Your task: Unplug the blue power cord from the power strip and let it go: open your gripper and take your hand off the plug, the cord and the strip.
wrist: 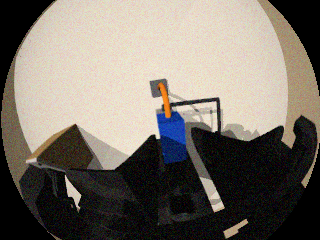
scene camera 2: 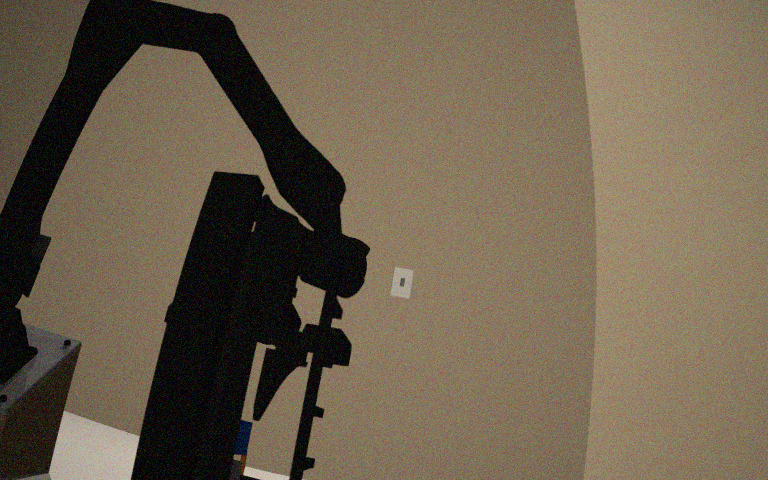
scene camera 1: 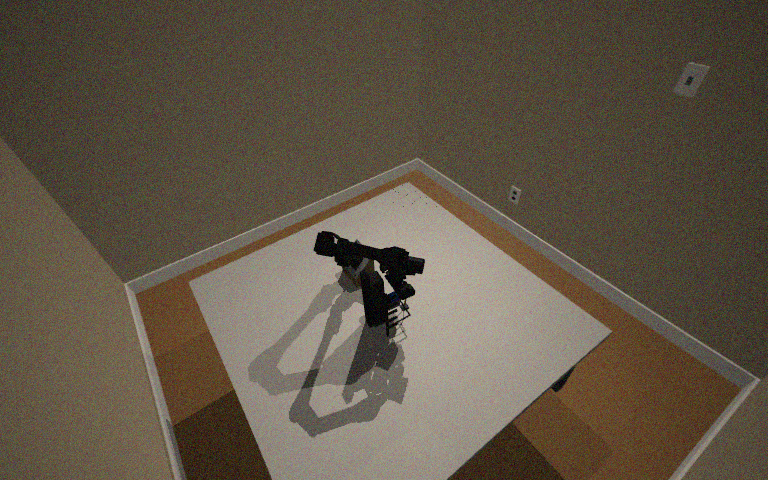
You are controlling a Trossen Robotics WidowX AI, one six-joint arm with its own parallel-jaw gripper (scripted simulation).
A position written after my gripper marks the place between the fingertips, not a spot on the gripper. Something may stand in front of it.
Note:
In view: my gripper [scene camera 2: 239, 416] and a blue plug [wrist: 172, 136].
My gripper also shows in the wrist view [wrist: 174, 135].

